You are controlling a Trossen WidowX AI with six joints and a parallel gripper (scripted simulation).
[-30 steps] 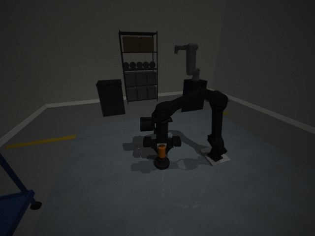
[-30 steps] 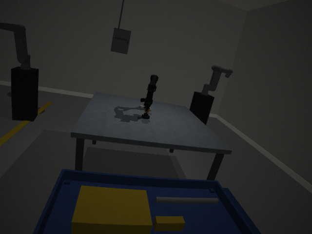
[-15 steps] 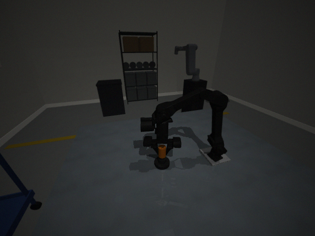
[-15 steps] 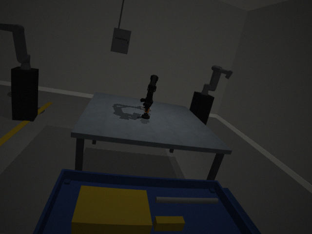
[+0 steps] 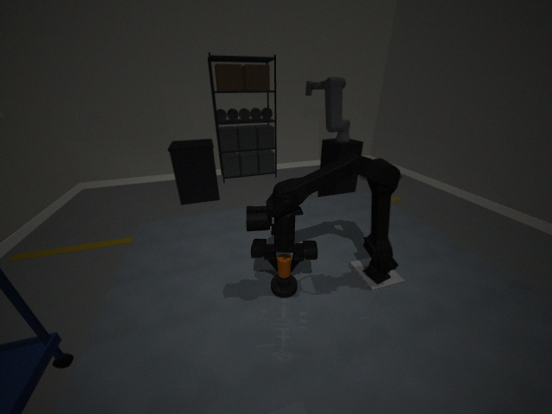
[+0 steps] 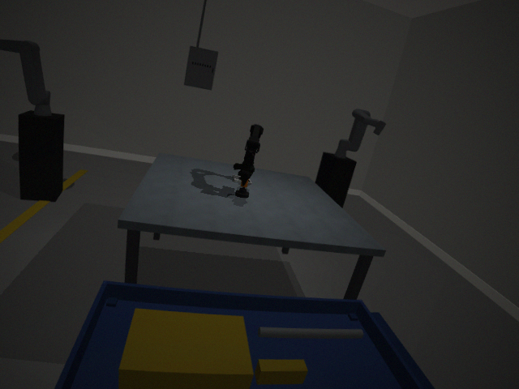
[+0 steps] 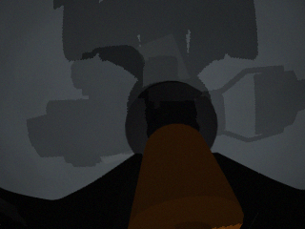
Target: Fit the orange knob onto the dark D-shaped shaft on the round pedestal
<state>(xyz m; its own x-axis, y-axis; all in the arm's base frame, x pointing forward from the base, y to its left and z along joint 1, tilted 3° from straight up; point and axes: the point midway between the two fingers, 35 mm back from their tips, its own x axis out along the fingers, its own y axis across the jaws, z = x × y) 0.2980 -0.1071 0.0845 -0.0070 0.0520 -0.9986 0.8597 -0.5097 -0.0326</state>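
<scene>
My gripper tip is 2 cm below the orange knob. The rest, counted from my gripper tip: dark round pedestal: 4 cm below.
</scene>
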